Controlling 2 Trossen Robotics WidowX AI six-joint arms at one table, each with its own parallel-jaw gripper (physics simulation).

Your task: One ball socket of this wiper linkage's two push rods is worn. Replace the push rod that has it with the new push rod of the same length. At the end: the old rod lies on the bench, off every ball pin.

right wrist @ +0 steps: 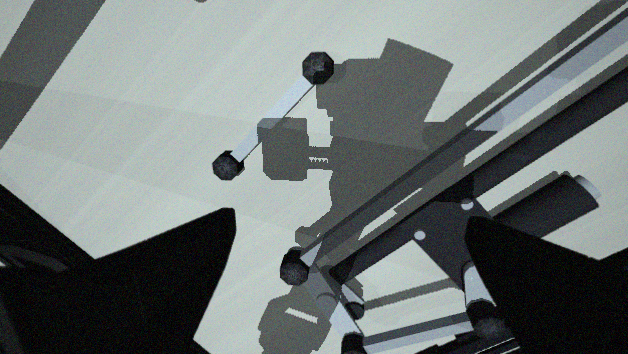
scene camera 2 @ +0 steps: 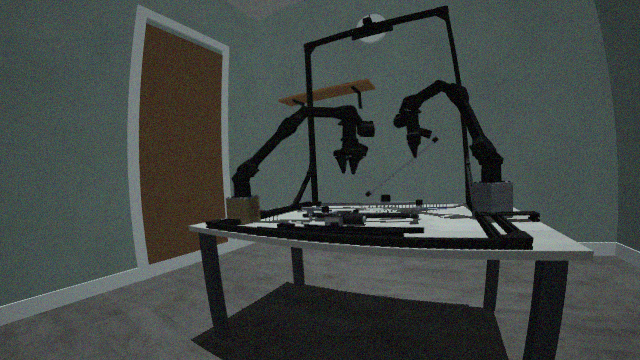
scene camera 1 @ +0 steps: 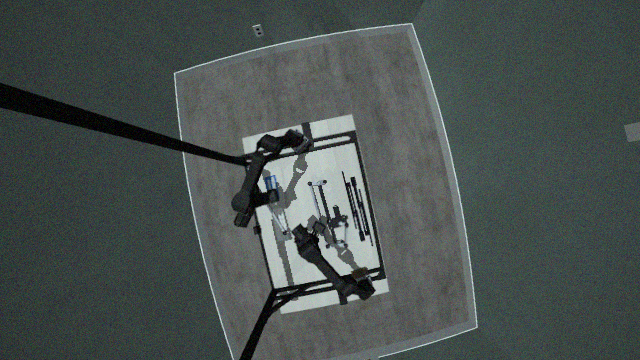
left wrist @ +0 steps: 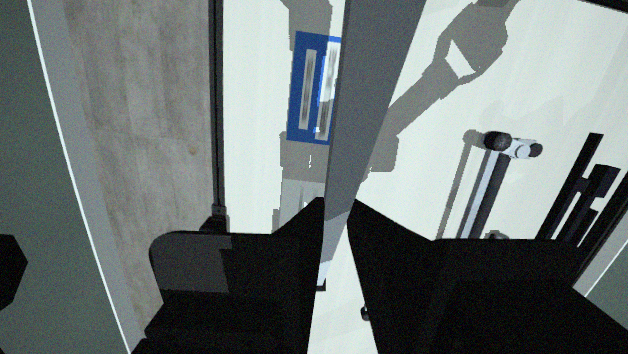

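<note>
My left gripper (scene camera 1: 273, 198) (scene camera 2: 414, 156) (left wrist: 334, 205) is shut on a long light push rod (scene camera 2: 400, 167) (left wrist: 377, 75), held tilted high above the bench with dark sockets at its ends. My right gripper (scene camera 2: 348, 172) (right wrist: 349, 223) is open and empty, high above the linkage. A short rod (right wrist: 285, 107) with two dark sockets lies on the bench in the right wrist view. On the linkage, a long push rod (scene camera 1: 315, 200) (left wrist: 479, 195) (right wrist: 560, 77) runs beside the dark tube (left wrist: 491, 195) (right wrist: 540, 120); a shorter rod (right wrist: 425, 335) shows near the crank end. Socket wear cannot be made out.
A blue-framed card (scene camera 1: 271, 181) (left wrist: 295, 115) lies on the bench, partly behind the held rod in the left wrist view. A dark motor (right wrist: 550, 207) sticks out from the linkage. Several black bars (scene camera 1: 357, 210) lie at the right in scene camera 1. Black frame posts stand around the bench.
</note>
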